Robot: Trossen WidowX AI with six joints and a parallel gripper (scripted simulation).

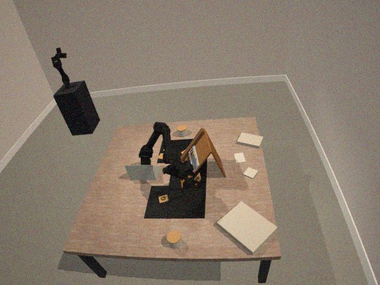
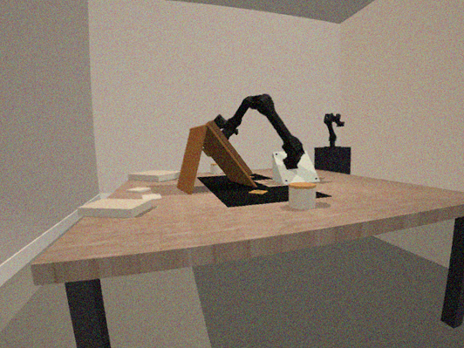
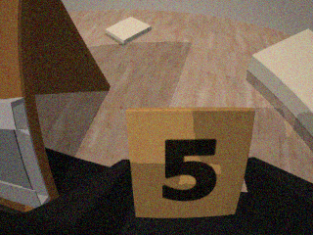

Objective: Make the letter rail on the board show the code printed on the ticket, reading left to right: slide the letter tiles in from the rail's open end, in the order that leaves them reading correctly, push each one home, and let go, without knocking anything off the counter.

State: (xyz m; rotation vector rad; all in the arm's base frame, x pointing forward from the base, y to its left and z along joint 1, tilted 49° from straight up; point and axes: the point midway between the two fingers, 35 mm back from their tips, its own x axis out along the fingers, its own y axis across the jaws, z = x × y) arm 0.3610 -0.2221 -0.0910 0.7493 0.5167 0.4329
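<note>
Now: gripper tip 9 cm past the white ticket, 20 cm to the right of it and 8 cm above it. Also, from my gripper tip: orange tile: right at my gripper tip; then black mat: 19 cm behind, 21 cm to the left, 16 cm below.
</note>
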